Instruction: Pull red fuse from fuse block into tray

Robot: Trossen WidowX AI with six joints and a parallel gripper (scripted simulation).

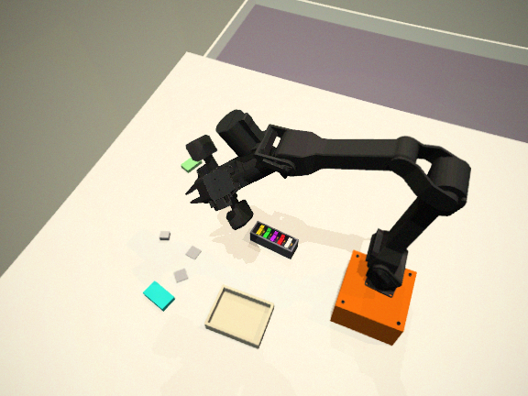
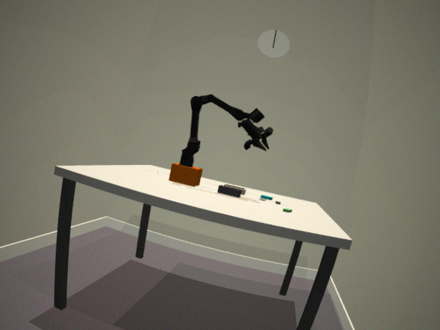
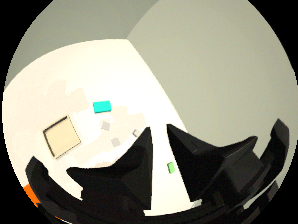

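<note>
Now: the red fuse 150 mm behind my gripper tip, 130 mm to the right of it and 260 mm below it. Round my gripper tip: tray: 160 mm behind, 80 mm to the left, 280 mm below; then grey cube: 130 mm ahead, 10 mm to the right, 270 mm below; then cyan tile: 40 mm ahead, 130 mm to the left, 270 mm below.
</note>
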